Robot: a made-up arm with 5 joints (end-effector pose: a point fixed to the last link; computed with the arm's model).
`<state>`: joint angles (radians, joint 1 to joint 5).
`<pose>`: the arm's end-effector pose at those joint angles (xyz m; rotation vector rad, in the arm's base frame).
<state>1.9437 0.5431 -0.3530 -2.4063 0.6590</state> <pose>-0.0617 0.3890 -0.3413 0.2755 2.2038 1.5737</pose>
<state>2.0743 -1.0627 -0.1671 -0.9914 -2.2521</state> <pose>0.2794 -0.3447 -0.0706 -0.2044 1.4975 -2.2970</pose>
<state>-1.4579 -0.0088 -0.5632 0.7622 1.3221</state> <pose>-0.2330 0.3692 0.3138 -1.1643 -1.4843 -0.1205</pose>
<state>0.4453 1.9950 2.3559 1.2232 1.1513</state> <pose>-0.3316 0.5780 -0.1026 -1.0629 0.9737 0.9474</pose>
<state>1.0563 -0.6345 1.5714 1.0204 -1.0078</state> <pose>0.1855 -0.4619 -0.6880 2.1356 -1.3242 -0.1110</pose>
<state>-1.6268 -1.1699 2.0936 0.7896 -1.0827</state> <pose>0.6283 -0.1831 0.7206 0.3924 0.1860 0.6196</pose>
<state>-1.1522 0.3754 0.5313 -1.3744 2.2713</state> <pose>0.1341 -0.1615 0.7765 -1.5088 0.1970 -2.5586</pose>
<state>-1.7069 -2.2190 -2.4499 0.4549 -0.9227</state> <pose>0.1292 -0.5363 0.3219 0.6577 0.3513 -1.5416</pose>
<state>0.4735 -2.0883 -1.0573 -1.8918 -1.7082</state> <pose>-0.0080 0.3184 0.0914 -0.9408 1.2402 1.9502</pose>
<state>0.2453 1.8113 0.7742 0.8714 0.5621</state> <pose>-0.6017 0.2315 0.4072 0.1975 -1.1738 -2.5576</pose>
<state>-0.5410 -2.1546 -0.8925 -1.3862 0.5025</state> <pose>-0.0243 0.3007 -0.0777 -1.9433 -0.2221 0.8810</pose>
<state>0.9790 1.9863 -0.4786 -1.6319 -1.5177</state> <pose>-0.2571 -0.2308 -0.2267 2.5946 0.5047 -0.7552</pose>
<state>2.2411 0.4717 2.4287 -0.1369 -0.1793</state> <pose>-0.1964 0.8494 -0.2719 -1.6066 0.2992 0.5526</pose>
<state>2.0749 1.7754 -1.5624 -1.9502 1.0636</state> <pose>-0.3831 0.1628 -0.2156 1.5448 -2.2353 -1.0171</pose>
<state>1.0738 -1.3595 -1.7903 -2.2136 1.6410</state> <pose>0.4100 0.0198 0.1579 -1.0101 0.2668 -1.9403</pose>
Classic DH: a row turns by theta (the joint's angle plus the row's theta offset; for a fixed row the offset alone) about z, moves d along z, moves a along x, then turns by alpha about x. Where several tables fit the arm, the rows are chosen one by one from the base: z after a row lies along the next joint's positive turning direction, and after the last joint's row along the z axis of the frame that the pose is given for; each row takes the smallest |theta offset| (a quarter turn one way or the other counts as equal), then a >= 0, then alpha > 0; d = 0 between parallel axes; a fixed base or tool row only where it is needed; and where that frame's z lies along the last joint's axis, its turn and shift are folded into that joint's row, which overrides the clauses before.
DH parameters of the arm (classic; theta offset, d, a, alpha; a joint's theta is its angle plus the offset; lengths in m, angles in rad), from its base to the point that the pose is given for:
base (fixed): 1.5708 0.062 0 1.5708
joint 1: 0 0.01 -0.094 1.5708
joint 2: 0 0.074 -0.313 -1.5708
joint 3: 1.5708 -0.022 0.189 -1.5708
joint 4: -1.5708 -0.01 0.009 1.5708
joint 5: -0.2355 0 0.1028 3.1416
tool (fixed): -0.2355 0.381 0 0

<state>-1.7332 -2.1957 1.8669 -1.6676 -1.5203</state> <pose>0.2063 -0.0940 -0.4183 -2.1552 -1.5631 0.8945</pose>
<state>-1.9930 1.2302 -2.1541 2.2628 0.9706</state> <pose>-0.3689 -0.0956 -0.0748 -2.7117 -0.1568 1.2433</pose>
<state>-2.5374 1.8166 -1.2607 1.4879 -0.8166</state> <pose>0.0912 -0.2896 -0.0371 2.2052 -0.3706 0.6331</pose>
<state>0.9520 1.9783 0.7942 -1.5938 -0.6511</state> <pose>-0.4308 -0.2223 -0.1391 2.5182 -0.0050 -0.5431</pose>
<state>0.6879 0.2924 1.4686 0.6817 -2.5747</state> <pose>-0.5186 -0.5515 -0.3743 0.0405 -1.9275 0.6918</pose>
